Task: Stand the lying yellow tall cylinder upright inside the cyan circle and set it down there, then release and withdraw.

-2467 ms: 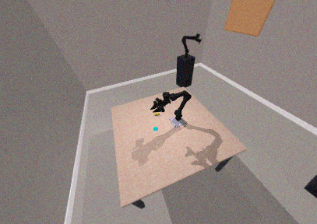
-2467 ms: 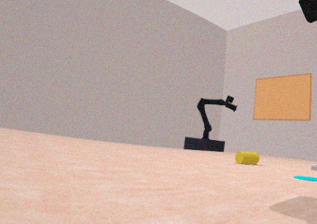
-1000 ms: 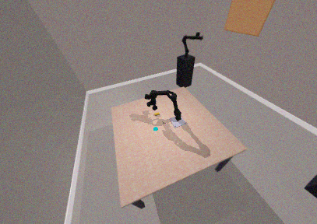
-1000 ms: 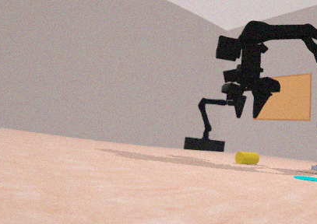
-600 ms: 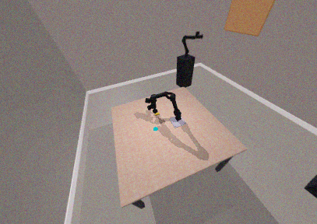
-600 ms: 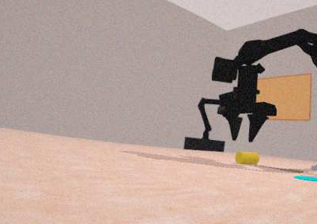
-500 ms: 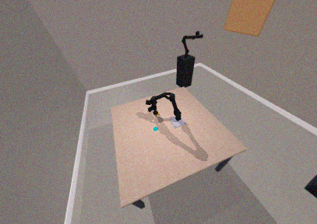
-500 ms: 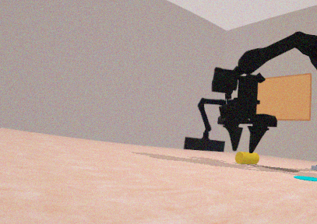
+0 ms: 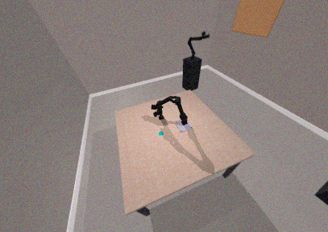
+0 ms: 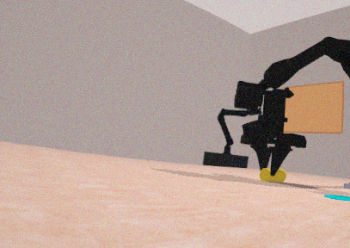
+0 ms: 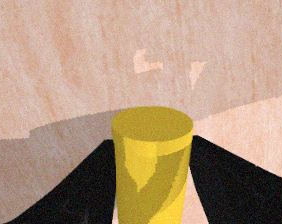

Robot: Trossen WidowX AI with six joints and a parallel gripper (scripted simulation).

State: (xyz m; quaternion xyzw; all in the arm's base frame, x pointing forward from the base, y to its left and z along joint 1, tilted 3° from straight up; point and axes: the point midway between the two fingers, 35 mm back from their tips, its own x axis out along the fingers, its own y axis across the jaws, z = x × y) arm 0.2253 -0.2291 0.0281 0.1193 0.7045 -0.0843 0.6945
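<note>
Now: gripper tip 220 mm to the right of the cyan circle, 110 mm short of it and 20 mm above it. From my gripper tip the other things lie so: yellow tall cylinder: 20 mm behind, 10 mm to the left.
</note>
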